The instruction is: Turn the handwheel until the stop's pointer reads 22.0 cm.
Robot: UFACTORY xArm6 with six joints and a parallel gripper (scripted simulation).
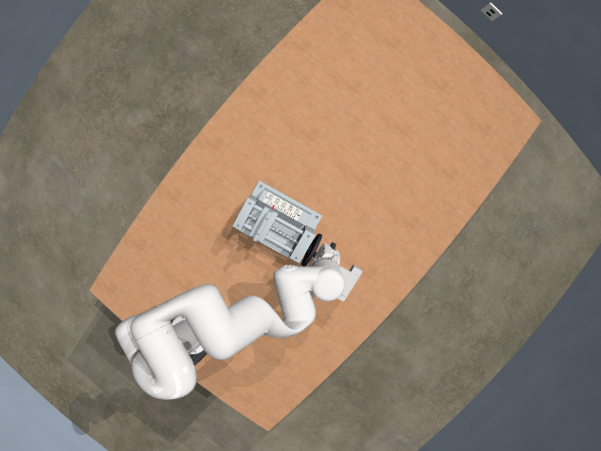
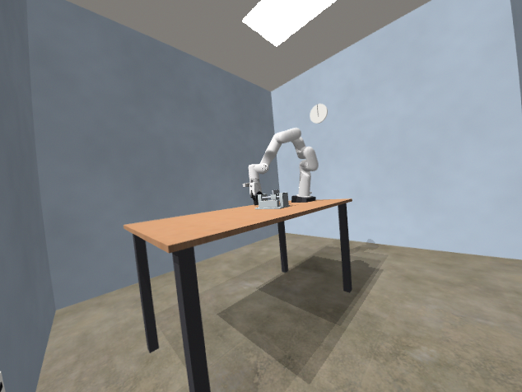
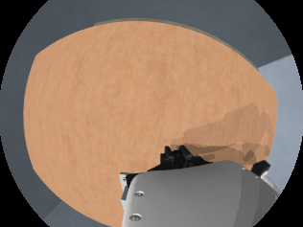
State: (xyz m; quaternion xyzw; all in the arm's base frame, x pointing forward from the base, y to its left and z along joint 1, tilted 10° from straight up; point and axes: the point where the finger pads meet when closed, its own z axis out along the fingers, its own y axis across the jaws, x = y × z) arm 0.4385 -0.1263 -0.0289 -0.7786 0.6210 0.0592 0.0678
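Right now my hand is 2 cm to the right of the handwheel and 1 cm below it.
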